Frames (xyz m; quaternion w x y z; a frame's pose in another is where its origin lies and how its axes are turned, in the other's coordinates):
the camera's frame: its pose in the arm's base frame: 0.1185 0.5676 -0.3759 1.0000 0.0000 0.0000 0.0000
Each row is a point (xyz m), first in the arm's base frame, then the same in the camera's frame.
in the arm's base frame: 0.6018 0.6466 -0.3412
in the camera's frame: 0.4833 0.0790 0.0347
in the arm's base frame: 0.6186 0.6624 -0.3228
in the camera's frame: 0.5001 0.0948 0.0531
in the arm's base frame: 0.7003 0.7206 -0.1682
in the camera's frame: 0.5818 0.1530 0.2077
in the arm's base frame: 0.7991 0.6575 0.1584
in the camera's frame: 0.6806 0.0899 0.5343
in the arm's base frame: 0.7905 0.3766 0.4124
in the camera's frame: 0.6720 -0.1910 0.7883
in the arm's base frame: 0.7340 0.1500 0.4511
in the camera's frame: 0.6155 -0.4176 0.8270
